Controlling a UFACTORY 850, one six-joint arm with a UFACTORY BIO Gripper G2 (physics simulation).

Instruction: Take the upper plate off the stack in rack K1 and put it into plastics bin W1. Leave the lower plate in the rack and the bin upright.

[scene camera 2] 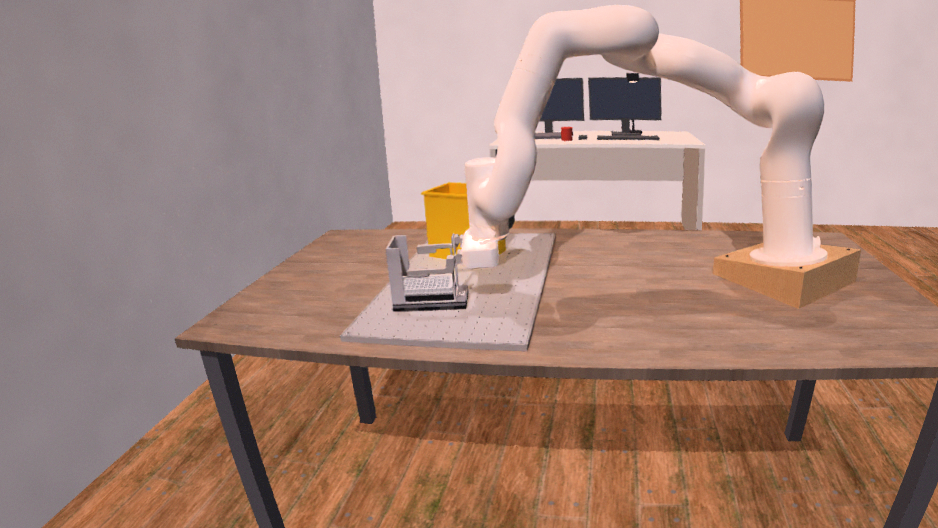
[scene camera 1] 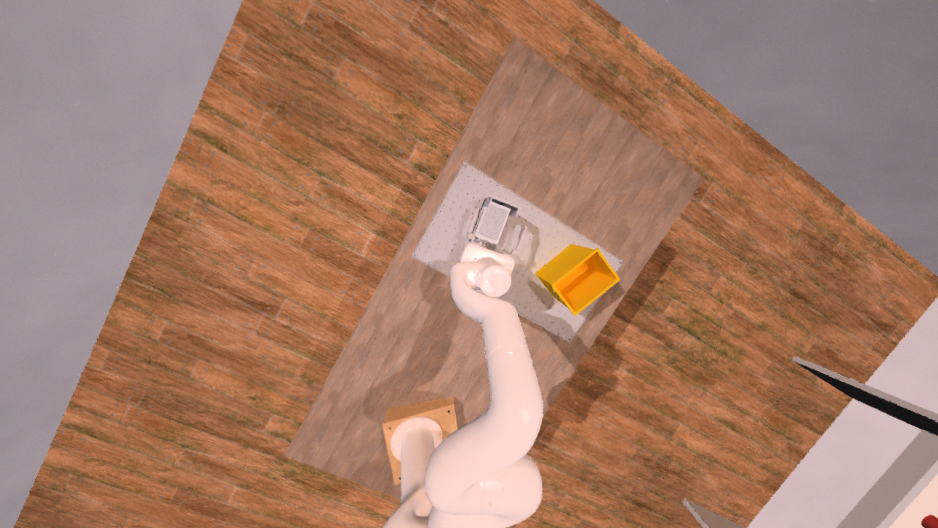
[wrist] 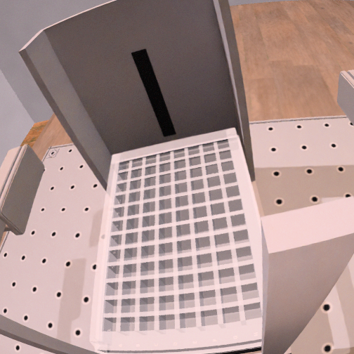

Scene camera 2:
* gripper: 412,261
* yellow bin W1: 446,207
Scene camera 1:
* gripper: 502,217
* yellow bin W1: 577,276
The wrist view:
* gripper: 178,116
